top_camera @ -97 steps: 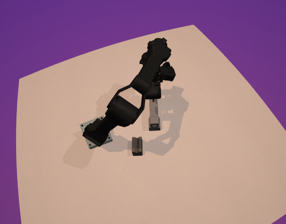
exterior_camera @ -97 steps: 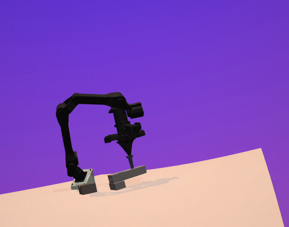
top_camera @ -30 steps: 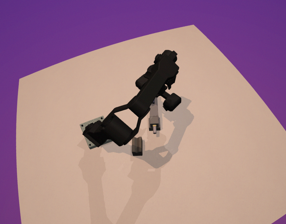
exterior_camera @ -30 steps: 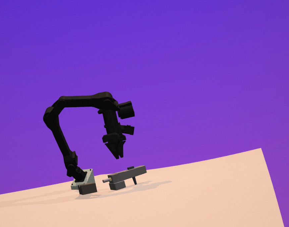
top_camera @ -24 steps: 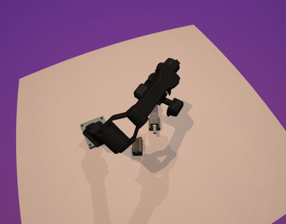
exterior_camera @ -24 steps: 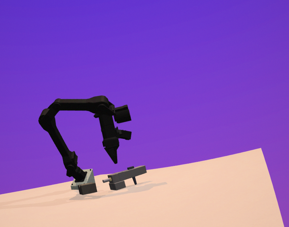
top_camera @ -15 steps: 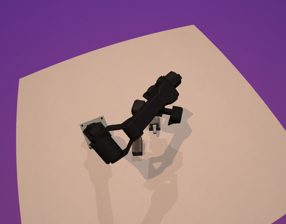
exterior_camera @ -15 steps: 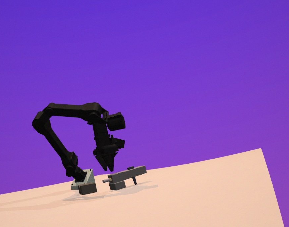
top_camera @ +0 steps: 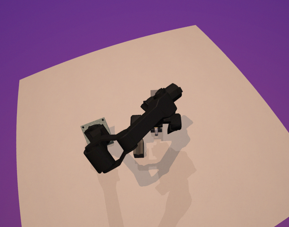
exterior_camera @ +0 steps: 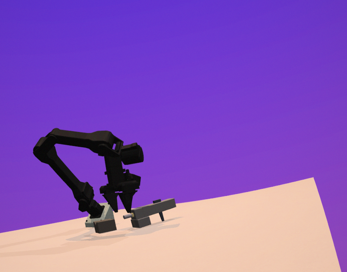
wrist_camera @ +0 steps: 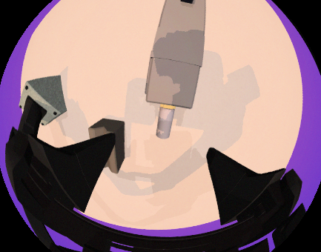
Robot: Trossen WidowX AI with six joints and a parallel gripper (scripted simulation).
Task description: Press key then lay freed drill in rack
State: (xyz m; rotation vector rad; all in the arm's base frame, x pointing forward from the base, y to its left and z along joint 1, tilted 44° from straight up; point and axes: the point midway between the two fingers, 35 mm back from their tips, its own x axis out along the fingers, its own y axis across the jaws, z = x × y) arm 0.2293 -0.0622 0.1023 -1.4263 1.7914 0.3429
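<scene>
Now: the drill 6 cm to the left of my gripper tip, 3 cm ahead of it and 1 cm below it. Round my gripper tip: rack block: 9 cm behind, 4 cm below, 1 cm to the right; then housing: 11 cm to the left, 5 cm ahead, 2 cm below; then key: 14 cm to the left, 6 cm ahead, 1 cm below.
</scene>
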